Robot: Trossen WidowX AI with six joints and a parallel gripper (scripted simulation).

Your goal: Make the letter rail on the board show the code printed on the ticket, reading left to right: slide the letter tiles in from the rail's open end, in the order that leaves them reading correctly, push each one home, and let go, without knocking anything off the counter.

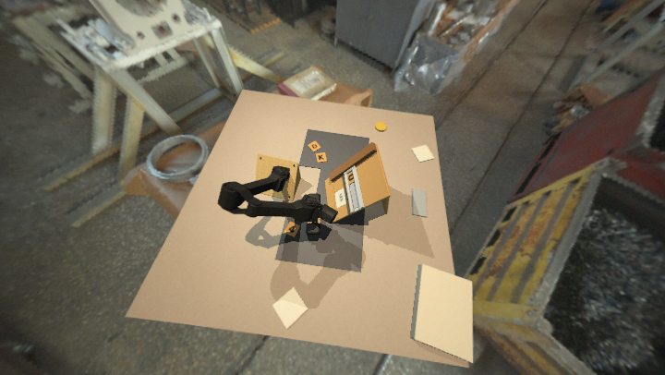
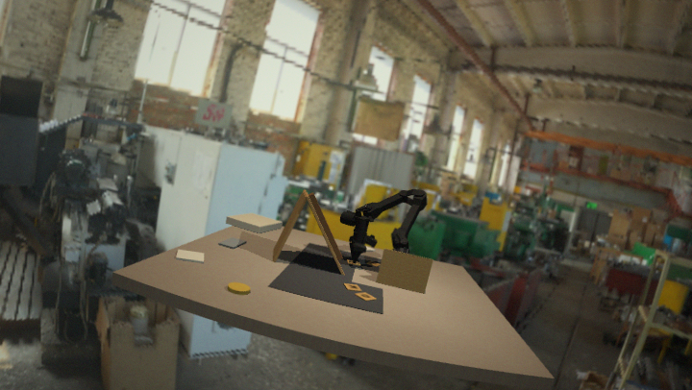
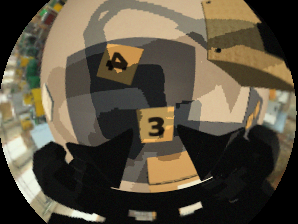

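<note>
The letter tile is 10 mm below my gripper tip. The rest, counted from my gripper tip: white ticket: 110 mm ahead, 110 mm to the left, 80 mm above; then tile marked 4: 90 mm behind, 70 mm to the right, 10 mm below; then dark mat: 180 mm to the left, 10 mm below.
</note>
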